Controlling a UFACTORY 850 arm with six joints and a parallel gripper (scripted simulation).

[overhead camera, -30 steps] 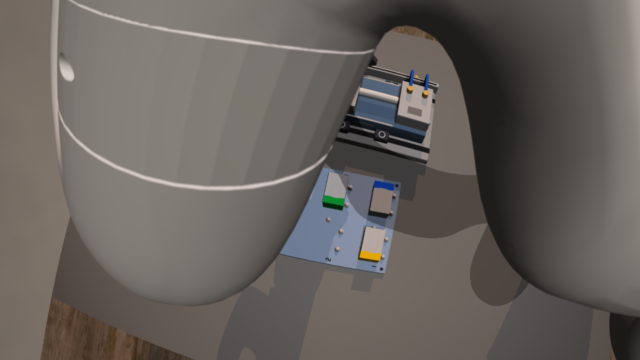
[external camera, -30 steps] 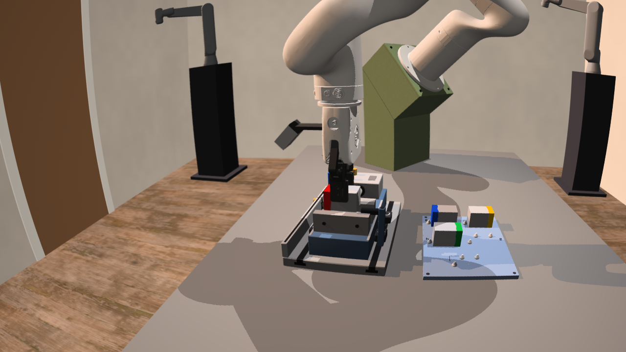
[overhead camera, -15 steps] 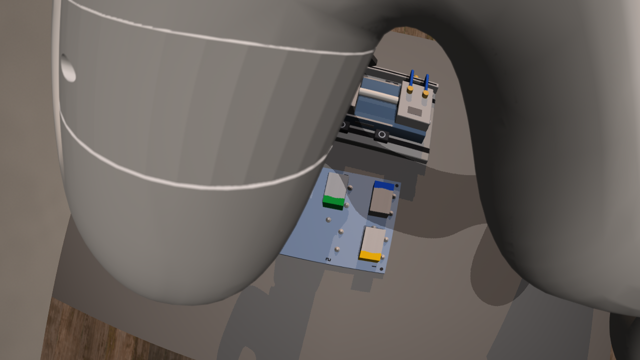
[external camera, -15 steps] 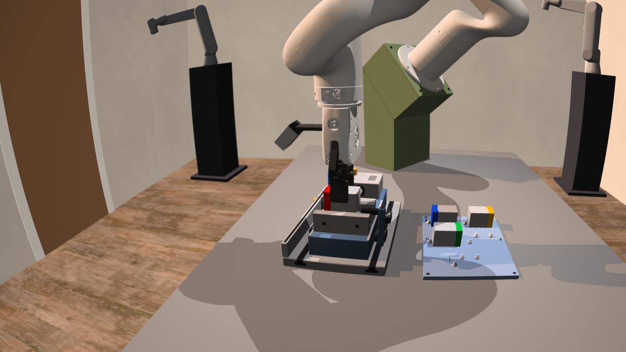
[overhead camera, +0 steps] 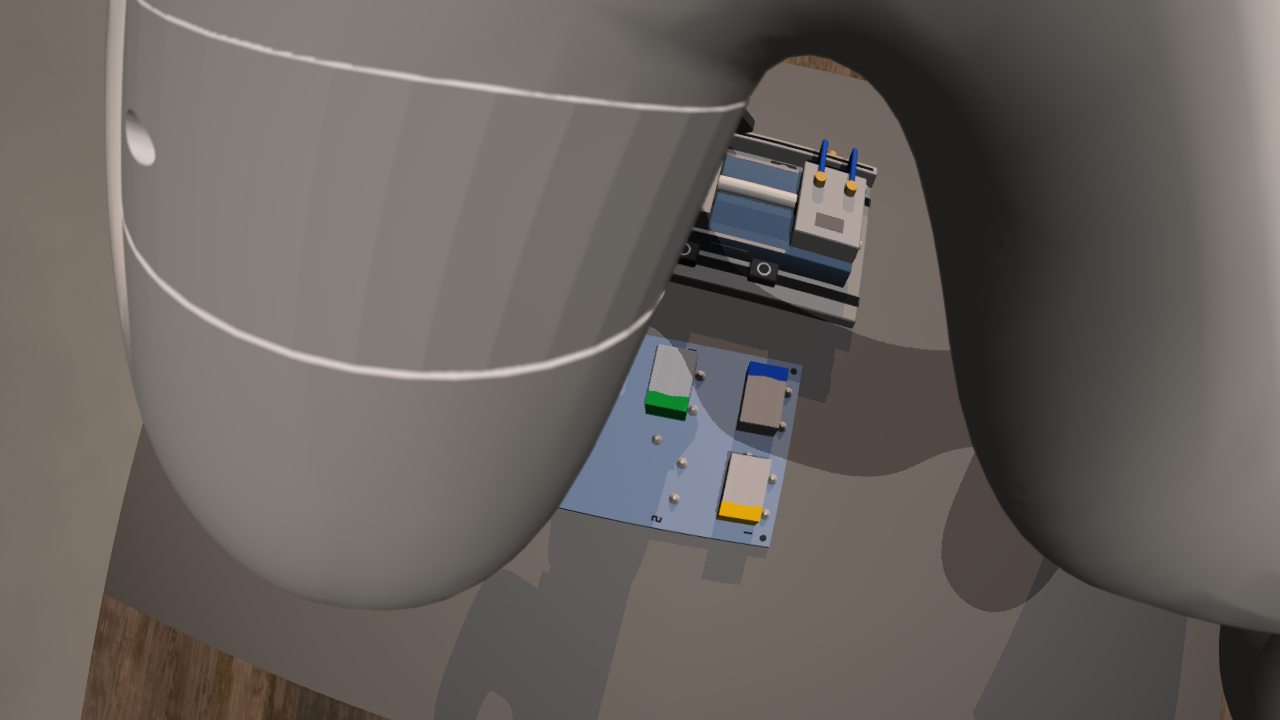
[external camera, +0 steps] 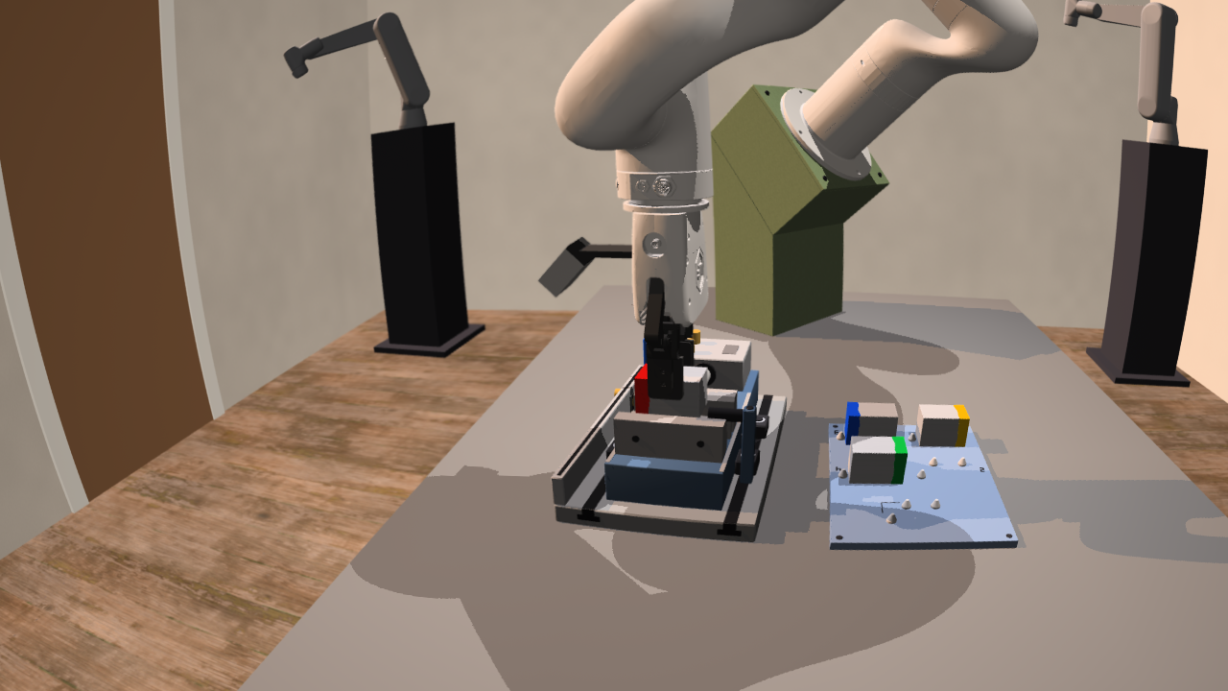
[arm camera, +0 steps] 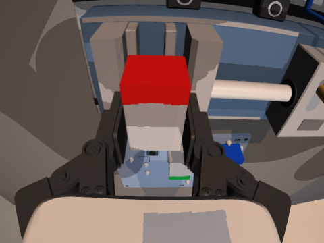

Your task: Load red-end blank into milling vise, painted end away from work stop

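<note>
My gripper is now 2 cm above the red-ended blank. Round my hand: moving jaw (3 cm behind, 1 cm to the left, 5 cm below); ram rod (8 cm behind, 1 cm to the left, 5 cm below); fixed jaw (3 cm ahead, 1 cm to the left, 5 cm below).
</note>
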